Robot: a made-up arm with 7 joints. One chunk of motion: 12 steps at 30 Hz.
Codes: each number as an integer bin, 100 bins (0 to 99) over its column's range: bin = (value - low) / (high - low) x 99, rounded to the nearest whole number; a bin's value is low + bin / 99 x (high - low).
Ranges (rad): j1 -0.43..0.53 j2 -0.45..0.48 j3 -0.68..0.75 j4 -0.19..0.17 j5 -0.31..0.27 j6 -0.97..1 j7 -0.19..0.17
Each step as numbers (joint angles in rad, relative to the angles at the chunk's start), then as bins.
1 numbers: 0.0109 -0.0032 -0.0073 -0.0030 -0.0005 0.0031 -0.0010
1 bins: 45 48 47 51 53 49 52
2 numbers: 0.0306 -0.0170 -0.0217 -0.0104 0.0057 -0.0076 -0.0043
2 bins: 47 46 46 49 54 48 51
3 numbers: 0.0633 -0.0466 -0.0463 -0.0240 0.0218 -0.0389 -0.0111
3 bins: 51 43 44 46 57 47 49
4 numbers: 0.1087 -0.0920 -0.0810 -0.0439 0.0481 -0.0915 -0.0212
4 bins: 56 38 41 40 61 44 46
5 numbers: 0.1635 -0.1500 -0.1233 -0.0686 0.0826 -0.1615 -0.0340
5 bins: 61 32 39 33 67 41 43
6 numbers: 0.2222 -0.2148 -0.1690 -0.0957 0.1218 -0.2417 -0.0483
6 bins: 67 25 35 26 74 37 39
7 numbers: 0.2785 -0.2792 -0.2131 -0.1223 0.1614 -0.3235 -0.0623
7 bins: 73 18 32 19 80 32 35
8 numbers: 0.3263 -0.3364 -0.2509 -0.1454 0.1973 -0.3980 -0.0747
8 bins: 78 12 30 12 87 29 32
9 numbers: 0.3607 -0.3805 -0.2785 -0.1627 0.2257 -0.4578 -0.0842
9 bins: 82 7 28 8 91 26 29
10 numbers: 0.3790 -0.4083 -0.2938 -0.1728 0.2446 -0.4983 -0.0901
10 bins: 83 4 27 5 95 24 27
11 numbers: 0.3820 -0.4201 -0.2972 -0.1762 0.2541 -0.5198 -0.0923
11 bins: 84 3 27 4 96 23 27
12 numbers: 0.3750 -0.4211 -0.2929 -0.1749 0.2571 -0.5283 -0.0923
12 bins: 83 3 27 4 97 22 27
